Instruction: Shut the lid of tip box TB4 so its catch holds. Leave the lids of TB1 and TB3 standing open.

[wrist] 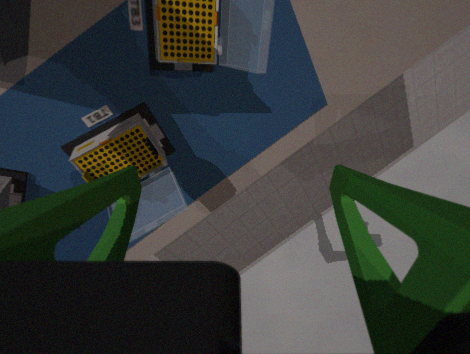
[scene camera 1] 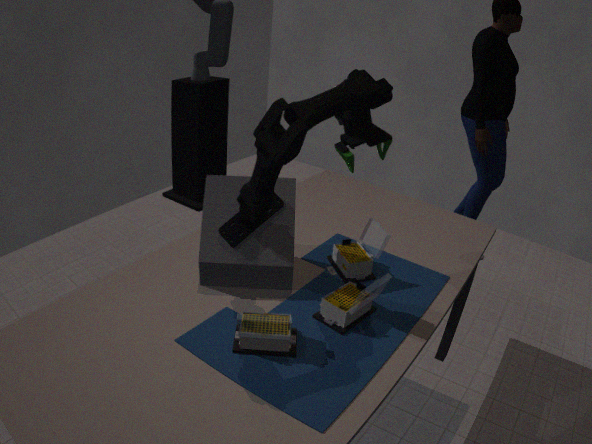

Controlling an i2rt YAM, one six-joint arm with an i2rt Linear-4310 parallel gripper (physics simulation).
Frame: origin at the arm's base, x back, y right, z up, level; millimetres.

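Seen in the pictures: gripper, fingertip midpoint: (wrist: 235, 176) (scene camera 1: 367, 165); arm's base, origin of the base link: (scene camera 1: 251, 217).
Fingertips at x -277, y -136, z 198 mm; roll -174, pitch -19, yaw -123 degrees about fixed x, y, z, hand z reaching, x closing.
Note:
Offsets run from my fingertips to a thing's top centre. "spot": to the spot under its first point. Level surfaces: height alone.
Tip box TB4 @(spot: dx +0, dy +421, dz -313 mm) (scene camera 1: 265, 339) is taken to be the box at the near left of the mat, its label unreadable; a clear lid @(spot: dx -10, dy +439, dz -251 mm) (scene camera 1: 264, 325) seems to lie over its yellow rack, and whether the catch holds cannot be told. Part of this box @(spot: dx +5, dy +312, dz -345 mm) (wrist: 6, 190) shows at the left edge of the wrist view. TB1 (scene camera 1: 336, 311) (wrist: 120, 152) is in the middle, its clear lid (scene camera 1: 375, 288) (wrist: 160, 200) open. TB3 (scene camera 1: 354, 267) (wrist: 187, 32) is farther back, its lid @(spot: dx -5, dy -129, dz -278 mm) (scene camera 1: 375, 239) (wrist: 245, 35) open. My gripper (scene camera 1: 368, 165) (wrist: 235, 176) is open and empty, high above the table.
The boxes stand in dark holders on a blue mat @(dz -376 mm) (scene camera 1: 300, 395) (wrist: 295, 85) on the table @(dz -379 mm) (scene camera 1: 125, 360). The grey arm base block (scene camera 1: 245, 275) is left of the mat. A person (scene camera 1: 495, 75) stands beyond the table, and another arm on a black pedestal (scene camera 1: 199, 135) is behind.

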